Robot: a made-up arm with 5 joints.
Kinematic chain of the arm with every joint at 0, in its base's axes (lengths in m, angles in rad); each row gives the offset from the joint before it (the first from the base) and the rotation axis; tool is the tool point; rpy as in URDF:
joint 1: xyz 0.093 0 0.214 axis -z
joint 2: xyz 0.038 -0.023 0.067 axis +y
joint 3: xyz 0.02 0 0.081 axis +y
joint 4: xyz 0.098 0 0.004 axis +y
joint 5: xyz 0.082 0.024 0 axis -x
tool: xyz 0 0 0 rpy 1.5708 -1.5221 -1.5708
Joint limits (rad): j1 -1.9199..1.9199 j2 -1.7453..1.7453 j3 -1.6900..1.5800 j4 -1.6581..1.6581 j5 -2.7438..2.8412
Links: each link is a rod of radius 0.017 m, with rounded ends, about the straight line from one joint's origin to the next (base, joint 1, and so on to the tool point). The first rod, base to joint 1, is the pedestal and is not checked.
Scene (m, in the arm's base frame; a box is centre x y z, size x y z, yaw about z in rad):
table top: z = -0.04
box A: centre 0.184 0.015 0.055 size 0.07 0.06 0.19 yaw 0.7
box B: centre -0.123 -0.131 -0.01 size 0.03 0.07 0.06 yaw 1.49
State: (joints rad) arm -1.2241 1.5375 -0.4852 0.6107 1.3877
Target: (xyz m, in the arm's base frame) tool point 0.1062 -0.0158 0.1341
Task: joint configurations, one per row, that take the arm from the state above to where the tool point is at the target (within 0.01 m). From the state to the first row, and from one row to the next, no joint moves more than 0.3 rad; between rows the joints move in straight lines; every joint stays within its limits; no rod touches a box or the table.
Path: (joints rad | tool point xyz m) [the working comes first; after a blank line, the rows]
Joints at the target: 0.9234 1.6743 0.1109 1.0843 1.3877
Straight joint move there: touches box A.

1: -0.9274 1.5415 -0.5609 0.4956 1.4900 | 0.2033 0.1487 0.1026
2: -0.6307 1.5455 -0.6366 0.3805 1.5922 | 0.2585 0.1221 0.1094
3: -0.3339 1.5495 -0.7123 0.2654 1.6945 | 0.3052 0.0747 0.1194
4: -0.0372 1.5535 -0.7880 0.1503 1.7967 | 0.3355 0.0100 0.1324
5: 0.2595 1.5575 -0.8637 0.0352 1.8990 | 0.3429 -0.0653 0.1479
6: 0.5562 1.5615 -0.9394 -0.0800 2.0012 | 0.3240 -0.1424 0.1656
7: 0.8529 1.5656 -1.0151 -0.1951 2.1035 | 0.2790 -0.2114 0.1850
8: 1.1497 1.5696 -1.0909 -0.3102 2.2057 | 0.2119 -0.2631 0.2058
9: 1.1044 1.5905 -0.8505 -0.0313 2.0421 | 0.2090 -0.2281 0.1429
10: 1.0592 1.6115 -0.6101 0.2476 1.8785 | 0.1919 -0.1741 0.0995
11: 1.0139 1.6324 -0.3698 0.5265 1.7149 | 0.1644 -0.1127 0.0838
12: 0.9687 1.6534 -0.1294 0.8054 1.5513 | 0.1330 -0.0565 0.0972
13: 0.9234 1.6743 0.1109 1.0843 1.3877 | 0.1062 -0.0158 0.1341

